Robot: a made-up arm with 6 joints.
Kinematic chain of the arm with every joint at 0, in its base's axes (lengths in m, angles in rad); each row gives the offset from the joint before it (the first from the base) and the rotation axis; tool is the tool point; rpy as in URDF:
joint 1: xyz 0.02 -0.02 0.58 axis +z
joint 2: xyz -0.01 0.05 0 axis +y
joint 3: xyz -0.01 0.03 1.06 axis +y
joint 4: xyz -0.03 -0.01 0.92 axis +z
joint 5: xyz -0.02 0 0.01 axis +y
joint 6: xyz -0.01 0 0.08 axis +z
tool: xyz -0.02 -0.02 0.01 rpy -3.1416 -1.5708 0
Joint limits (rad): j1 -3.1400..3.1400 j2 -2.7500..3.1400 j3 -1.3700..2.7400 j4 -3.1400..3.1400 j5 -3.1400..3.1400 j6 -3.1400..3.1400
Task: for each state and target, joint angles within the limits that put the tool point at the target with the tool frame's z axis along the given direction. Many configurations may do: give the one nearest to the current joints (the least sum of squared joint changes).
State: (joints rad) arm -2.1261 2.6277 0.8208 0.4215 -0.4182 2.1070
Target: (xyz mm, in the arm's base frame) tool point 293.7 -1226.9 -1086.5 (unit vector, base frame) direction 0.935 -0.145 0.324
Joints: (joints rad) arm -1.3920 2.4757 0.1201 0.1068 -0.3354 1.9328
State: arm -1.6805 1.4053 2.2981 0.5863 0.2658 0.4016
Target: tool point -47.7 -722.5 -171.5 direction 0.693 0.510 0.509
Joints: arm -1.7235 1.3707 2.1275 0.4330 0.2755 0.2395
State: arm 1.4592 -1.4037 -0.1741 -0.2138 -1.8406 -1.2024
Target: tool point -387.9 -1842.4 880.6 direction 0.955 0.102 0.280
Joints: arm 1.3922 -1.1717 -0.3720 0.1818 -1.9867 -1.8615
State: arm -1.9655 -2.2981 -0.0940 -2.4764 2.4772 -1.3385
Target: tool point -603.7 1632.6 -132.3 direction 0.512 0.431 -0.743
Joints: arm -1.2019 -2.1585 0.5301 -2.5360 2.3150 -1.9318
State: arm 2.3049 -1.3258 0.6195 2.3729 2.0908 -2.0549
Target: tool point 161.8 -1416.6 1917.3 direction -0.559 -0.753 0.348
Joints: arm 1.7132 -0.8919 0.3019 2.8660 2.2438 -2.5745
